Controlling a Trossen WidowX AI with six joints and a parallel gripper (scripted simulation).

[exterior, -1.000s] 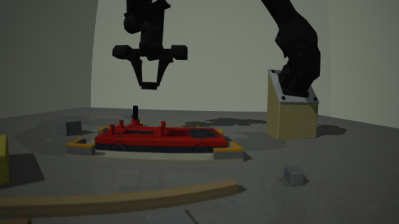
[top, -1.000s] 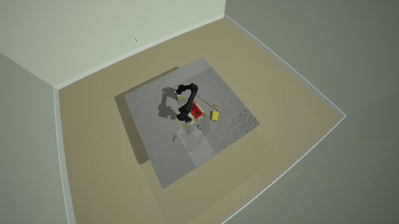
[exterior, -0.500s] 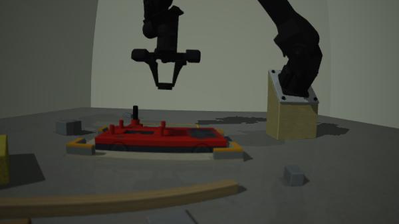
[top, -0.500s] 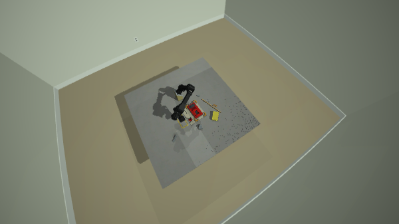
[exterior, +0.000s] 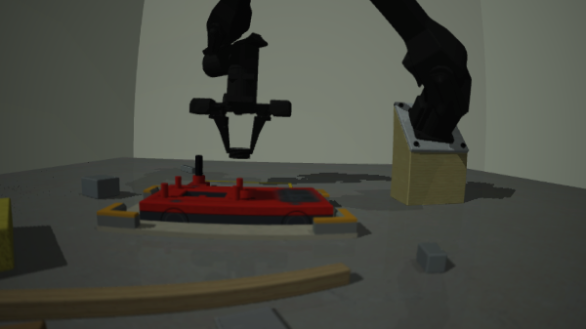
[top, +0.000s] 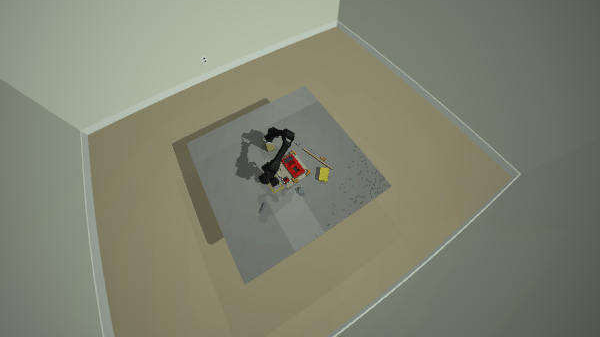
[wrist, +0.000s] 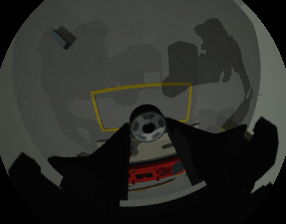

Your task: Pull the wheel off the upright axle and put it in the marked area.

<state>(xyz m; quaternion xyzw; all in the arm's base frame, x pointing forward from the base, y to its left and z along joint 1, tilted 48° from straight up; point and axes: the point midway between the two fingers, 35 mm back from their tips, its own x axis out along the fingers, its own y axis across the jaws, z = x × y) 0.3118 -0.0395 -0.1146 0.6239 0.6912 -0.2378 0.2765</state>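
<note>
Right now the upright axle is 10 cm to the left of my gripper tip, 4 cm ahead of it and 2 cm below it. Also, from my gripper tip: yellow block 39 cm to the left, 14 cm ahead, 4 cm below; wheel right at my gripper tip.
</note>
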